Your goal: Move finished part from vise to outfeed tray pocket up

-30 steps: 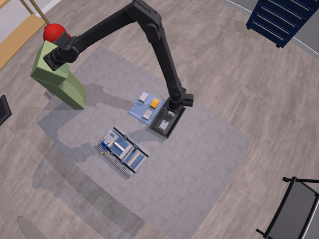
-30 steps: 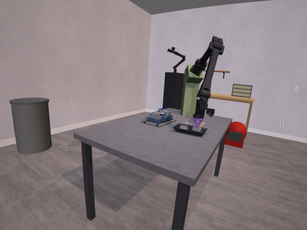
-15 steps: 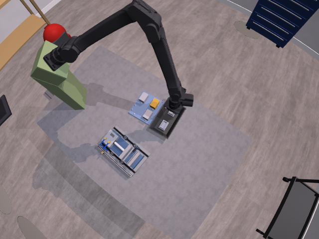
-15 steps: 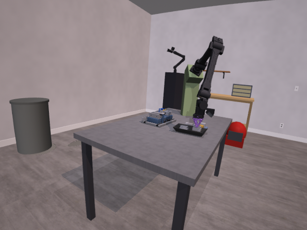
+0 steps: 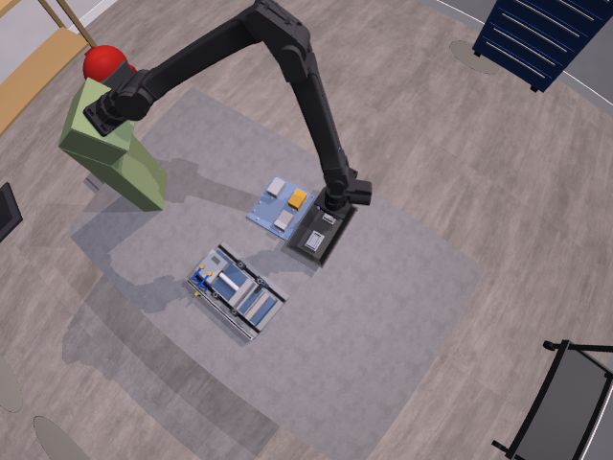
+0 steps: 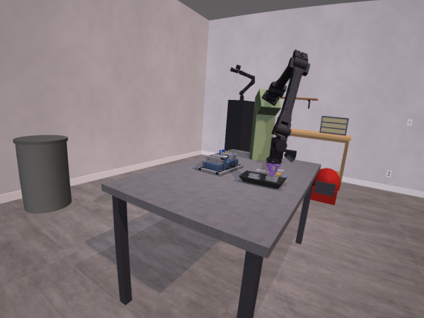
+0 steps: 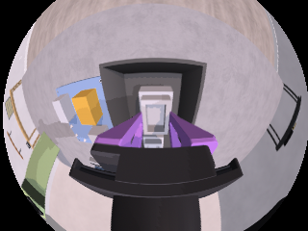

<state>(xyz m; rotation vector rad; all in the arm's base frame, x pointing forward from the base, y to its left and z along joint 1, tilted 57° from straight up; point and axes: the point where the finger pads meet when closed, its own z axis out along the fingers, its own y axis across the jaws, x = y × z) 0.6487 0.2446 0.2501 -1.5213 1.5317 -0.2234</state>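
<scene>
The orange block is 12 cm behind my hand, 4 cm to the right of it and 4 cm below it. Also, from my hand: blue plate 15 cm behind, 10 cm to the right, 7 cm below.
</scene>
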